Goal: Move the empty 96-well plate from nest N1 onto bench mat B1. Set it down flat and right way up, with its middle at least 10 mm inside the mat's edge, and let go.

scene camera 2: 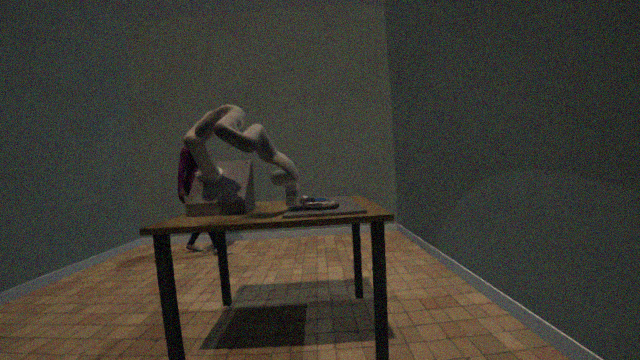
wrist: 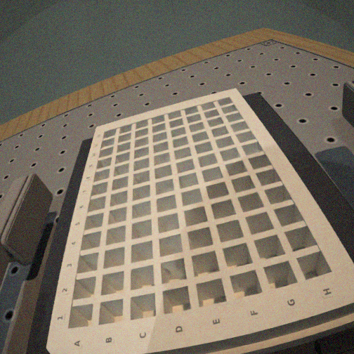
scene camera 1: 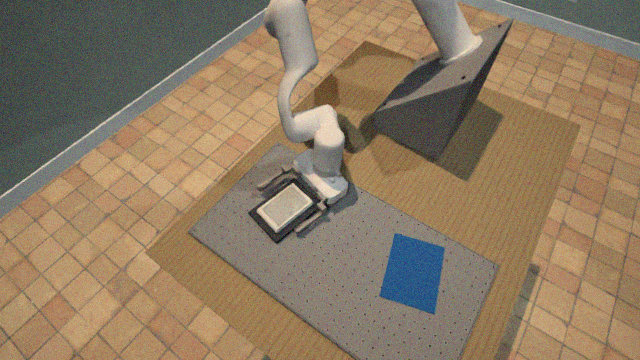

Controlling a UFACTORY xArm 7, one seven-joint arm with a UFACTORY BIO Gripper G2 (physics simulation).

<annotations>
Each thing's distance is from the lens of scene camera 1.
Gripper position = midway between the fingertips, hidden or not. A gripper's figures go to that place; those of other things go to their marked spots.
my gripper (scene camera 1: 276, 210): 0.92 m
pale 96-well plate (scene camera 1: 285, 207): 0.93 m
blue bench mat B1 (scene camera 1: 412, 277): 0.88 m
black nest N1 (scene camera 1: 260, 221): 0.92 m
</annotations>
